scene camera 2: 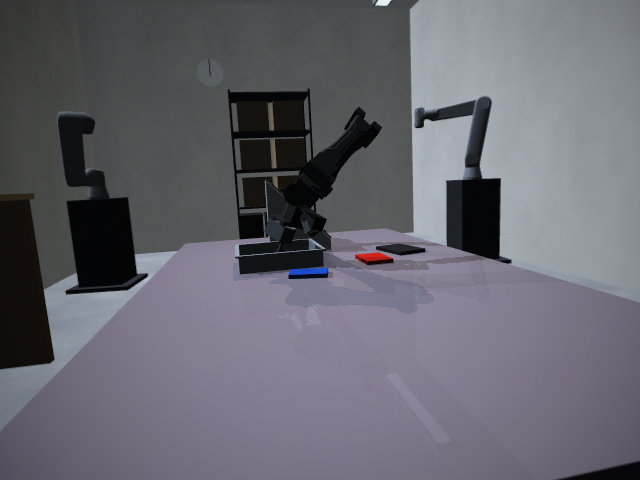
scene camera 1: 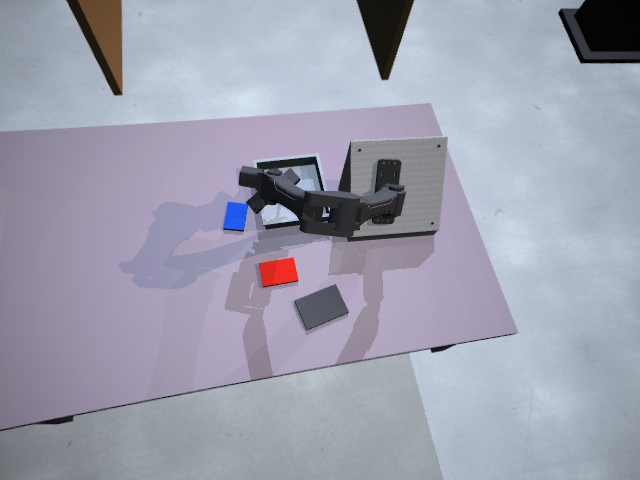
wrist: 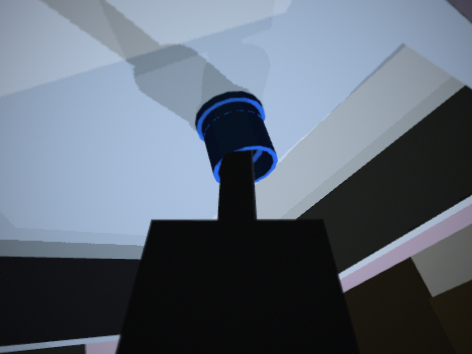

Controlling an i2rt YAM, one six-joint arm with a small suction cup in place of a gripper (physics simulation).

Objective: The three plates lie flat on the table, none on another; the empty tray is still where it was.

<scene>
A grey tray shows in scene camera 2 (304, 253), in scene camera 1 (308, 167) and in the wrist view (361, 110).
</scene>
